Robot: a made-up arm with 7 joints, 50 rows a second.
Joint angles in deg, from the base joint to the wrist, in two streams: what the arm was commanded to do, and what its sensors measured. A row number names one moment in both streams.
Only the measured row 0 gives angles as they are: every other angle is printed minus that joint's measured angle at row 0.
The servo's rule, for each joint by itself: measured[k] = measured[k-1] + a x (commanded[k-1-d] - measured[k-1]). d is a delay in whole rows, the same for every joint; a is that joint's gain. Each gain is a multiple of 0.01, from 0.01 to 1. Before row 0 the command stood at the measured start. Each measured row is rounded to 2 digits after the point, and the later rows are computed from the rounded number. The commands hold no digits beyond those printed.
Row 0, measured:
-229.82, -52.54, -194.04, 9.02, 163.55, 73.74, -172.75
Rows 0 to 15, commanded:
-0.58, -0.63, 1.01, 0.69, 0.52, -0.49, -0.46
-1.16, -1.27, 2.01, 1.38, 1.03, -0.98, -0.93
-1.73, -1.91, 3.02, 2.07, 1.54, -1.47, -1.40
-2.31, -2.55, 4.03, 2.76, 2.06, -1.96, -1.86
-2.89, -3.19, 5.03, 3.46, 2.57, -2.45, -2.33
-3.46, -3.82, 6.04, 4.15, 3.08, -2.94, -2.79
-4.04, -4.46, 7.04, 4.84, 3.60, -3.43, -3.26
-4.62, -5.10, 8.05, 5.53, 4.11, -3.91, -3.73
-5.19, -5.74, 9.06, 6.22, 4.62, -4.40, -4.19
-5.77, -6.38, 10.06, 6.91, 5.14, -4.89, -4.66
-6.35, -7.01, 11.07, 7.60, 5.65, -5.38, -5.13
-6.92, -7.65, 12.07, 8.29, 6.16, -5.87, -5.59
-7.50, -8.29, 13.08, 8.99, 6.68, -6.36, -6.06
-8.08, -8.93, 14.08, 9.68, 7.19, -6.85, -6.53
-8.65, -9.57, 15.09, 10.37, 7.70, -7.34, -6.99
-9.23, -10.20, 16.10, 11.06, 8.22, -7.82, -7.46
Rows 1 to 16, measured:
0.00, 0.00, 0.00, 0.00, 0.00, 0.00, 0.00
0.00, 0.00, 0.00, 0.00, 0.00, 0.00, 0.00
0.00, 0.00, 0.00, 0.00, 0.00, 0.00, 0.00
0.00, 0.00, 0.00, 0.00, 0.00, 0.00, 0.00
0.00, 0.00, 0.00, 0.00, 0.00, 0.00, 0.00
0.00, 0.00, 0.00, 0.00, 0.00, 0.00, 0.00
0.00, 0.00, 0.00, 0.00, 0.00, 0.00, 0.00
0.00, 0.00, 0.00, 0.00, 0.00, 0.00, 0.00
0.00, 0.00, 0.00, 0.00, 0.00, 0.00, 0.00
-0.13, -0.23, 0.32, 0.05, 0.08, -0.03, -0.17
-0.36, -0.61, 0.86, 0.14, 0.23, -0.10, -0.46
-0.66, -1.09, 1.55, 0.28, 0.44, -0.20, -0.82
-1.02, -1.63, 2.34, 0.45, 0.70, -0.32, -1.22
-1.43, -2.21, 3.20, 0.66, 1.00, -0.47, -1.64
-1.88, -2.81, 4.11, 0.90, 1.33, -0.64, -2.08
-2.36, -3.42, 5.05, 1.18, 1.69, -0.84, -2.53
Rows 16 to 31, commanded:
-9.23, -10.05, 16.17, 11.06, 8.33, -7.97, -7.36
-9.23, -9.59, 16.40, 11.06, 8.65, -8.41, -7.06
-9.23, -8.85, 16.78, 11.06, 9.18, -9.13, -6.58
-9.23, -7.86, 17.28, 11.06, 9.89, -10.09, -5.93
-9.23, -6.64, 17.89, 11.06, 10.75, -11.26, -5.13
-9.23, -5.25, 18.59, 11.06, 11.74, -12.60, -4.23
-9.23, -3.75, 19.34, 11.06, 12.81, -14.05, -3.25
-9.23, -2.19, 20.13, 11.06, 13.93, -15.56, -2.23
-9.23, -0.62, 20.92, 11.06, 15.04, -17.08, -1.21
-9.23, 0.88, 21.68, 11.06, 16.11, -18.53, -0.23
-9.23, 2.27, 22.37, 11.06, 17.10, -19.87, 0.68
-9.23, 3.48, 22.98, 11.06, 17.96, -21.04, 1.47
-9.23, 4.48, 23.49, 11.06, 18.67, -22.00, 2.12
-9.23, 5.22, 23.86, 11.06, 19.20, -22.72, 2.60
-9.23, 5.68, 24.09, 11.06, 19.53, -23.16, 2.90
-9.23, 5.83, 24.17, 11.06, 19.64, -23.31, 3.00
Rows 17 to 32, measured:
-2.86, -4.04, 6.01, 1.48, 2.08, -1.05, -2.99
-3.37, -4.67, 6.99, 1.81, 2.49, -1.28, -3.45
-3.90, -5.30, 7.97, 2.17, 2.91, -1.53, -3.91
-4.44, -5.93, 8.96, 2.55, 3.35, -1.80, -4.37
-4.99, -6.57, 9.96, 2.95, 3.80, -2.08, -4.83
-5.54, -7.21, 10.96, 3.37, 4.26, -2.38, -5.30
-6.10, -7.85, 11.96, 3.81, 4.73, -2.69, -5.77
-6.66, -8.49, 12.96, 4.27, 5.21, -3.02, -6.23
-7.23, -9.12, 13.96, 4.75, 5.69, -3.36, -6.70
-7.67, -9.46, 14.67, 5.19, 6.11, -3.68, -6.95
-8.01, -9.51, 15.22, 5.60, 6.52, -4.01, -6.99
-8.28, -9.27, 15.72, 5.98, 6.95, -4.37, -6.83
-8.49, -8.75, 16.22, 6.34, 7.42, -4.77, -6.49
-8.65, -7.97, 16.75, 6.67, 7.95, -5.22, -5.97
-8.78, -6.96, 17.34, 6.98, 8.56, -5.74, -5.31
-8.88, -5.77, 17.98, 7.27, 9.24, -6.32, -4.53

